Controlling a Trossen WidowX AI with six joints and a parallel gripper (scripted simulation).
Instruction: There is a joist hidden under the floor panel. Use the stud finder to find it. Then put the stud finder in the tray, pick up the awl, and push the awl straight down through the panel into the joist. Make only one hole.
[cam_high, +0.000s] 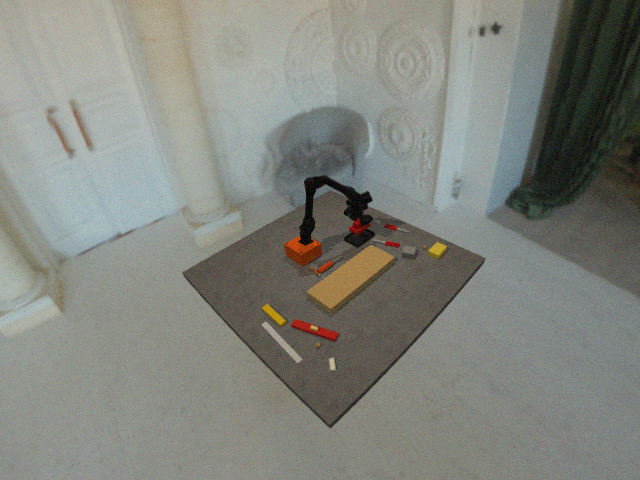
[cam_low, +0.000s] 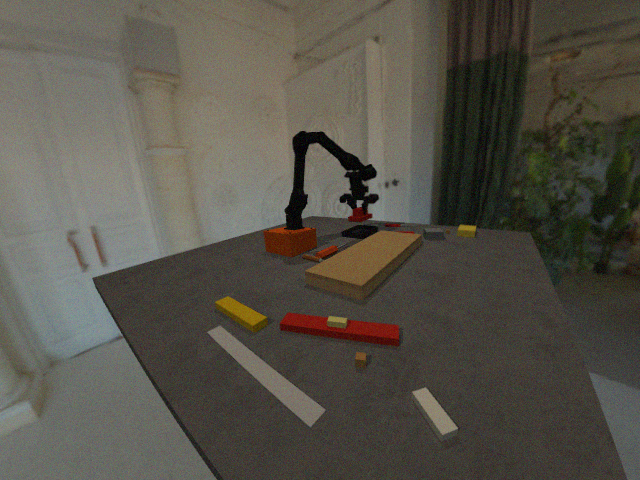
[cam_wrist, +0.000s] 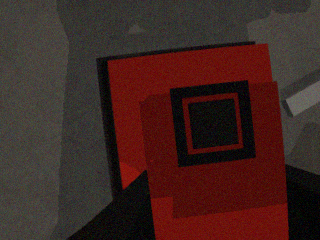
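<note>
Now: gripper tip 10 mm to the left of the black tray and 80 mm above it. Round my gripper tip: grey block (330 mm ahead, 50 mm to the left, 80 mm below); red stud finder (10 mm to the left, 20 mm above); orange-handled awl (50 mm ahead, 290 mm to the right, 80 mm below).
</note>
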